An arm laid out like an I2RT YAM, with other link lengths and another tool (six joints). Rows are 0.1 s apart.
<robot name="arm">
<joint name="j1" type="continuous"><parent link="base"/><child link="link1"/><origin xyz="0.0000 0.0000 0.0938" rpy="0.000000 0.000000 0.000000"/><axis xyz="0 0 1"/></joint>
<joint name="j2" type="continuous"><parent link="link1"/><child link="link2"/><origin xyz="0.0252 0.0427 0.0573" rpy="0.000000 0.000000 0.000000"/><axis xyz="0 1 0"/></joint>
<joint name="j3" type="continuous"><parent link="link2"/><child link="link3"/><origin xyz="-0.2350 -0.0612 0.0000" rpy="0.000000 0.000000 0.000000"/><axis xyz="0 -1 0"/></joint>
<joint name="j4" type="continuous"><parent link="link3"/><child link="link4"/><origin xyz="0.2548 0.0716 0.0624" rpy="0.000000 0.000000 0.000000"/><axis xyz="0 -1 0"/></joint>
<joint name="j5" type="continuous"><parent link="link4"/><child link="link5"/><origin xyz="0.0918 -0.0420 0.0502" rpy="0.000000 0.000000 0.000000"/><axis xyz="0 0 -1"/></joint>
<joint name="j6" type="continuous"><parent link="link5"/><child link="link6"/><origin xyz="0.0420 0.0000 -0.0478" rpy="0.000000 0.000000 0.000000"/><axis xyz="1 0 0"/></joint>
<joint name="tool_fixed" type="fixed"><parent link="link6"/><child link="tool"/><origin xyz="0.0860 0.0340 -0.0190" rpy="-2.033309 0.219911 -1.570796"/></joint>
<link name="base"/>
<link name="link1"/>
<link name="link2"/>
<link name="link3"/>
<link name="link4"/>
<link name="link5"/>
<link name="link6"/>
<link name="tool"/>
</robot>
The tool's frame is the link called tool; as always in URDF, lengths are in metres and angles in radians. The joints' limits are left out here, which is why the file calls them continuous.
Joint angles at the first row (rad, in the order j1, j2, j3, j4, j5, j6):
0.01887, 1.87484, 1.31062, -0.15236, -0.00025, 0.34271
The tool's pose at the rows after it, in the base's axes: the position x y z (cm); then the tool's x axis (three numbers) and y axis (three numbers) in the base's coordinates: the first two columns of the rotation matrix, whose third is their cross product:
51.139, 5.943, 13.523, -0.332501, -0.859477, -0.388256, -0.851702, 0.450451, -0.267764
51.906, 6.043, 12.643, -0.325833, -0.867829, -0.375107, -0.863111, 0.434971, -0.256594
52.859, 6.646, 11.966, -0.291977, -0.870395, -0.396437, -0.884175, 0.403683, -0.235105
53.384, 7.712, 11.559, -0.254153, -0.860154, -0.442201, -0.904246, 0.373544, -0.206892
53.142, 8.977, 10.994, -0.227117, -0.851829, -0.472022, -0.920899, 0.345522, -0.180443
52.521, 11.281, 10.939, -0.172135, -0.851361, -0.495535, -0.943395, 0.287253, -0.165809
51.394, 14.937, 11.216, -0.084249, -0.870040, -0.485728, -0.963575, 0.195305, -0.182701
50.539, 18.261, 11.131, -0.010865, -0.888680, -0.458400, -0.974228, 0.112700, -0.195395
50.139, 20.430, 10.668, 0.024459, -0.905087, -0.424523, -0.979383, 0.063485, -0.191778
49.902, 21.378, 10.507, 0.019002, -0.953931, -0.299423, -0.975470, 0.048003, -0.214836
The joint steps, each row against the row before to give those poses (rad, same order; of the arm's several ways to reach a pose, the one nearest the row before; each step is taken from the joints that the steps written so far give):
0.00046, 0.04075, 0.02891, -0.00534, -0.00066, -0.01332
0.00053, 0.05212, 0.04708, -0.01264, -0.00542, -0.01614
-0.00138, 0.06182, 0.06053, -0.00945, -0.05251, -0.01021
0.00338, 0.04416, 0.03960, -0.00096, -0.07007, 0.00955
0.01334, 0.01777, 0.00125, 0.00544, -0.04558, 0.01021
0.03393, 0.00390, -0.00119, 0.00013, -0.04468, -0.00320
0.06967, -0.01174, -0.00785, 0.00265, -0.00671, -0.02834
0.06831, 0.01094, 0.02157, -0.01487, 0.01512, -0.03136
0.04794, 0.02823, 0.04217, -0.03374, 0.02858, -0.02154
0.05108, 0.00541, 0.04278, -0.06436, 0.14019, -0.04575

